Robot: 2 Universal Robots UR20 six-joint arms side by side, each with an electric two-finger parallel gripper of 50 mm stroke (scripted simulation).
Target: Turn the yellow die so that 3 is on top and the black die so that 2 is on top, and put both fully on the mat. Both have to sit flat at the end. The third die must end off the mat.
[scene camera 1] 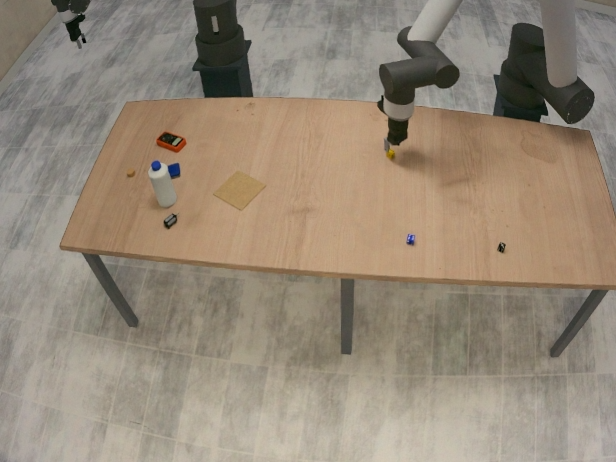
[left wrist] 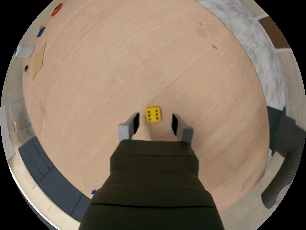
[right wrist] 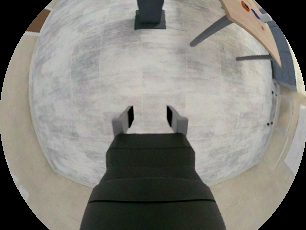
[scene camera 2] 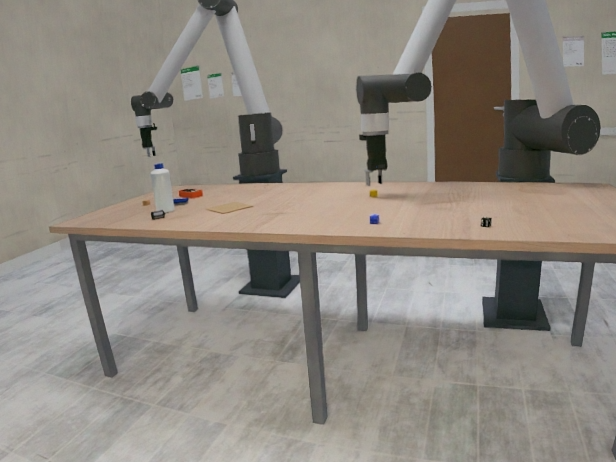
A tan mat (scene camera 1: 239, 190): 2.06 m from the lens. A white bottle (scene camera 1: 159, 175) is 1.97 m from the lens.
